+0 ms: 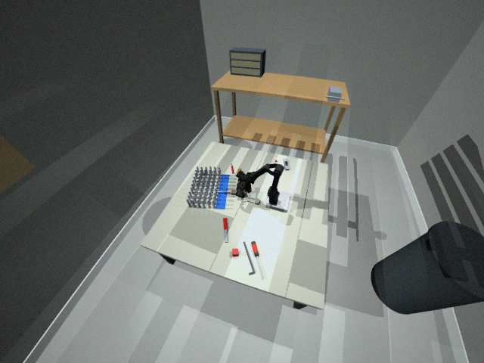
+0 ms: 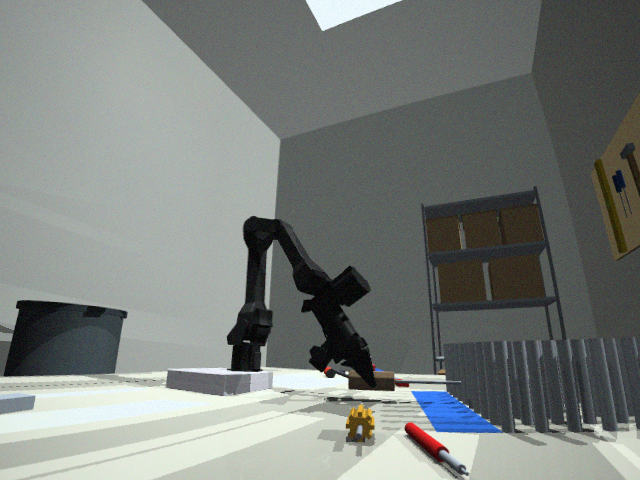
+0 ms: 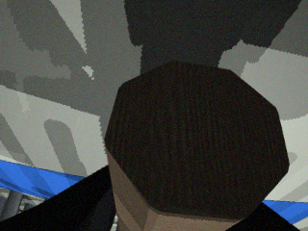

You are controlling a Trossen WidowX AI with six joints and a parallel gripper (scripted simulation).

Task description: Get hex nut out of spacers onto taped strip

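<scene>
Now: the blue taped strip 130 mm ahead of my gripper tip, 10 mm to the right of it and 30 mm below it. Also, from my gripper tip: wooden-handled hook 100 mm ahead, 30 mm to the left; then hex nut 270 mm ahead, 70 mm to the left, 30 mm below; then yellow gear 60 mm ahead, 270 mm to the right, 10 mm below.
</scene>
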